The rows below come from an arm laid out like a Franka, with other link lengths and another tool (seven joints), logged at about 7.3 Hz.
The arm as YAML. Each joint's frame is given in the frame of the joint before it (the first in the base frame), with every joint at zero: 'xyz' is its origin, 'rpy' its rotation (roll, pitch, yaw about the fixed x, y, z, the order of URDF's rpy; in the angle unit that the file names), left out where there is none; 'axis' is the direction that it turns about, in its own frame. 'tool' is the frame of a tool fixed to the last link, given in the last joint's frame.
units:
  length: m
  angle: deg
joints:
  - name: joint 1
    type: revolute
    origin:
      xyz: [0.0, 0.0, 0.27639]
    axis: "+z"
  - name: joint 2
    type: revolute
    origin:
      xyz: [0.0, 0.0, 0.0]
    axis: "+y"
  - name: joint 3
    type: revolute
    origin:
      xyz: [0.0, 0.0, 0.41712]
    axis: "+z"
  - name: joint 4
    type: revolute
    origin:
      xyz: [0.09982, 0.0, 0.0]
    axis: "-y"
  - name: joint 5
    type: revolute
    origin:
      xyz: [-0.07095, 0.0, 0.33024]
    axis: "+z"
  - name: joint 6
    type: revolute
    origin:
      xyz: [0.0, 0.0, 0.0]
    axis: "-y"
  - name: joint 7
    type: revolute
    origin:
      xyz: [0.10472, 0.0, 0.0]
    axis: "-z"
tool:
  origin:
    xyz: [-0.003, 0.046, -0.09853]
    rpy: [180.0, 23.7, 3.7]
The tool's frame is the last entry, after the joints.
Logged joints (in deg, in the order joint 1, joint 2, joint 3, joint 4, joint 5, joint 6, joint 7), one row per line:
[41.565 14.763 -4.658 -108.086 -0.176 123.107 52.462]
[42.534 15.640 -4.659 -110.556 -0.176 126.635 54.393]
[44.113 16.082 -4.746 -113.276 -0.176 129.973 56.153]
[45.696 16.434 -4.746 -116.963 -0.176 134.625 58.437]
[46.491 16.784 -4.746 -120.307 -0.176 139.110 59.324]
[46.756 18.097 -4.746 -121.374 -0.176 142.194 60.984]
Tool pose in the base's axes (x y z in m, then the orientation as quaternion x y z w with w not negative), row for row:
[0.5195 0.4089 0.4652 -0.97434 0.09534 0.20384 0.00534]
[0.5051 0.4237 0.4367 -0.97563 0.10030 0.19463 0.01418]
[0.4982 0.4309 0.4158 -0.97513 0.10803 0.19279 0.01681]
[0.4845 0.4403 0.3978 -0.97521 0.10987 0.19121 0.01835]
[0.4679 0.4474 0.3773 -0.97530 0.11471 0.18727 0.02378]
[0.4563 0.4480 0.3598 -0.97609 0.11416 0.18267 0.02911]
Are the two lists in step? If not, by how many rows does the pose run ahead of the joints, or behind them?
The pose runs 1 row behind the joints: the pose in row i belongs to the joints in row i - 1.
